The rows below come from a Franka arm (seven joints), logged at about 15 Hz.
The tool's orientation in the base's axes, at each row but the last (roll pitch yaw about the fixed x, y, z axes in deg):
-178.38 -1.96 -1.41
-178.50 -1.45 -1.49
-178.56 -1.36 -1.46
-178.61 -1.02 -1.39
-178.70 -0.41 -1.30
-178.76 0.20 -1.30
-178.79 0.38 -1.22
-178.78 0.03 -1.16
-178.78 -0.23 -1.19
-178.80 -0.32 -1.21
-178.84 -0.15 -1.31
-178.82 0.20 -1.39
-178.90 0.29 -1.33
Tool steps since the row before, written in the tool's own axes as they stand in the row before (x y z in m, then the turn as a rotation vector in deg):
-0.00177 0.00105 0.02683 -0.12 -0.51 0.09
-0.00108 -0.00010 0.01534 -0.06 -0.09 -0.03
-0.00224 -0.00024 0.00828 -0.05 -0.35 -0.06
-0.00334 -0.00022 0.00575 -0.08 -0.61 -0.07
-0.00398 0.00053 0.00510 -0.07 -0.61 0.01
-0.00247 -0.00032 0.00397 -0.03 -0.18 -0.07
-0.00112 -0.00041 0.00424 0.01 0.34 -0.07
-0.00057 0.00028 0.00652 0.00 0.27 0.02
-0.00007 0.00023 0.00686 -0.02 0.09 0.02
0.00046 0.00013 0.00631 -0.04 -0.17 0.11
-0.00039 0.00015 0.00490 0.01 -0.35 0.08
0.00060 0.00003 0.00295 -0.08 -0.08 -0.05
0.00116 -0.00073 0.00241 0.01 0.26 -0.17
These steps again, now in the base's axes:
-0.00086 -0.00027 -0.02689 -0.10 0.52 -0.08
-0.00068 0.00052 -0.01535 -0.06 0.09 0.03
-0.00203 0.00050 -0.00832 -0.04 0.35 0.07
-0.00323 0.00044 -0.00580 -0.07 0.61 0.08
-0.00395 -0.00032 -0.00514 -0.06 0.61 0.00
-0.00247 0.00046 -0.00395 -0.03 0.18 0.07
-0.00114 0.00052 -0.00422 0.00 -0.34 0.06
-0.00058 -0.00013 -0.00652 -0.01 -0.27 -0.03
-0.00004 -0.00008 -0.00686 -0.02 -0.09 -0.02
0.00050 -0.00001 -0.00631 -0.04 0.17 -0.11
-0.00038 -0.00004 -0.00490 0.02 0.35 -0.07
0.00059 0.00002 -0.00295 -0.08 0.08 0.05
0.00117 0.00075 -0.00240 0.00 -0.26 0.16

